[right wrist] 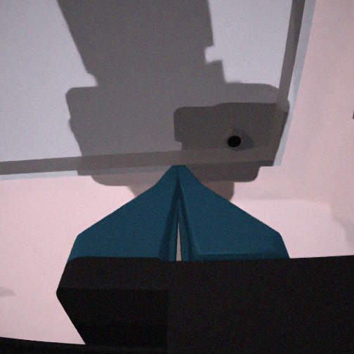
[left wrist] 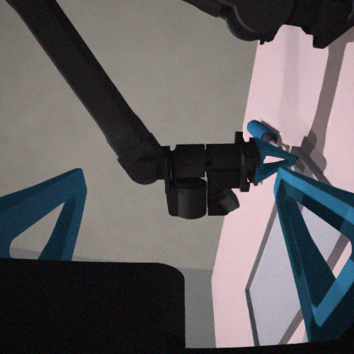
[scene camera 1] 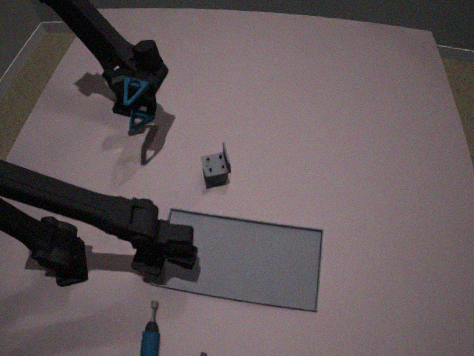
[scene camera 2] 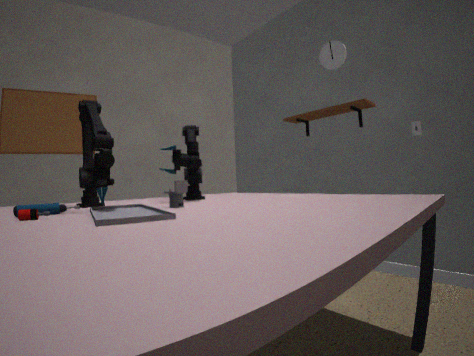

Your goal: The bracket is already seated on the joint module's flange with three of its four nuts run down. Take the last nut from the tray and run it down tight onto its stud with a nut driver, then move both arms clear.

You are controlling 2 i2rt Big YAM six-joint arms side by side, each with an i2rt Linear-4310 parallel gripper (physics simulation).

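Pixels of known places: left gripper, fingertip midpoint: [scene camera 1: 128,118] [scene camera 2: 159,159]; right gripper, fingertip midpoint: [scene camera 2: 102,204]; left arm's base, link origin: [scene camera 2: 193,199]; right arm's base, link origin: [scene camera 1: 71,263] [scene camera 2: 90,206].
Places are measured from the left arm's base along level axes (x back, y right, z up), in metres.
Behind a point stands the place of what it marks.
Note:
The last nut [right wrist: 234,141] lies in shadow in a corner of the grey tray [scene camera 1: 260,265] @(x -0.598, y 0.400, z 0.004 m) [scene camera 2: 132,214] @(x -0.587, y 0.373, z 0.004 m) [left wrist: 270,290] [right wrist: 30,100]. My right gripper [right wrist: 178,175] [scene camera 2: 102,202] @(x -0.348, y 0.492, z 0.024 m) [left wrist: 295,159] is shut and empty above the tray's edge; in its wrist view the nut is up and right of the fingertips. The joint module with its bracket [scene camera 1: 216,167] [scene camera 2: 176,199] stands behind the tray; its nuts are too small to tell apart. My left gripper [scene camera 1: 137,106] [scene camera 2: 161,160] @(x -0.182, y 0.219, z 0.221 m) is open and empty, up and left of the module in scene camera 1. A blue-handled nut driver [scene camera 1: 150,342] @(x -0.423, y 0.678, z 0.040 m) [scene camera 2: 40,209] @(x -0.450, y 0.714, z 0.023 m) [left wrist: 256,128] lies beside the tray.
A red-handled driver [scene camera 2: 27,214] @(x -0.571, y 0.717, z 0.019 m) lies near the blue one. The right arm [scene camera 1: 115,217] @(x -0.353, y 0.512, z 0.337 m) [left wrist: 200,160] reaches over the tray's left end in scene camera 1 and hides that corner. Another dark arm-like part [scene camera 1: 62,252] shows at the left there.

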